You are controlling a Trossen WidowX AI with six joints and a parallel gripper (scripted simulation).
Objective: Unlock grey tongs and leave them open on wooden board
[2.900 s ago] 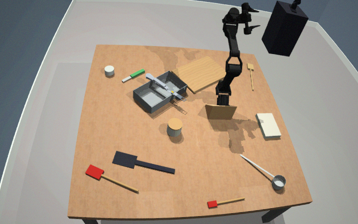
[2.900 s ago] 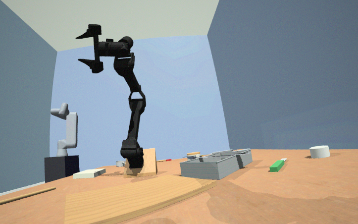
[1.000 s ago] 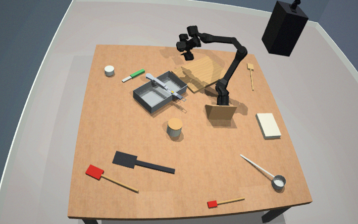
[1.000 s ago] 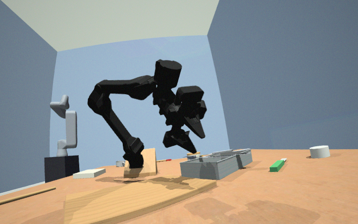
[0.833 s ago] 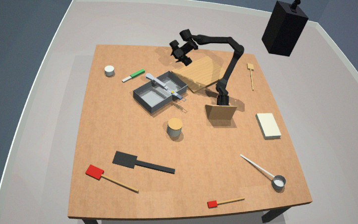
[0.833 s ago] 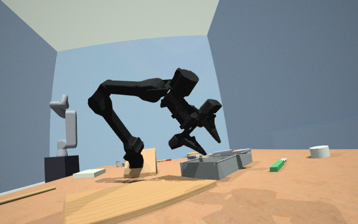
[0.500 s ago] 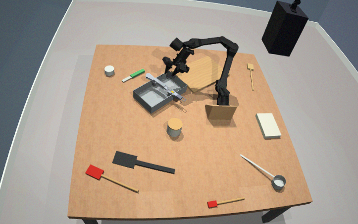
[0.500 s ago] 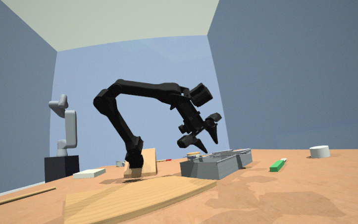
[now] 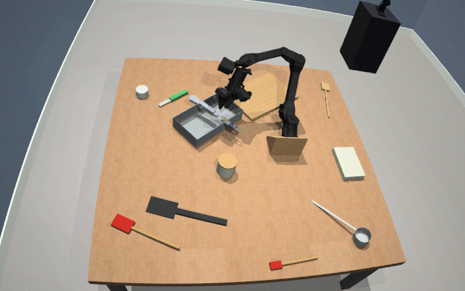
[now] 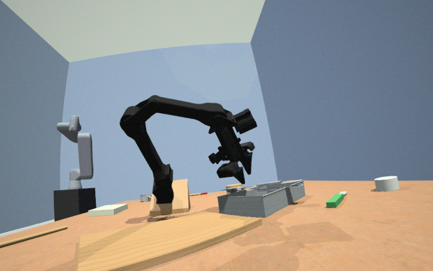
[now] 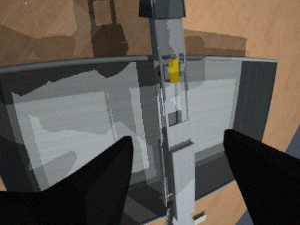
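Now: gripper tip 10 mm past the yellow lock piece, 40 mm to the right of it and 30 mm above it. Also, from my gripper tip: lidded jar (10 mm behind, 280 mm to the left, 70 mm below); then grey roasting tin (60 mm ahead, 70 mm below); then green-handled tool (240 mm ahead, 150 mm to the right, 90 mm below).
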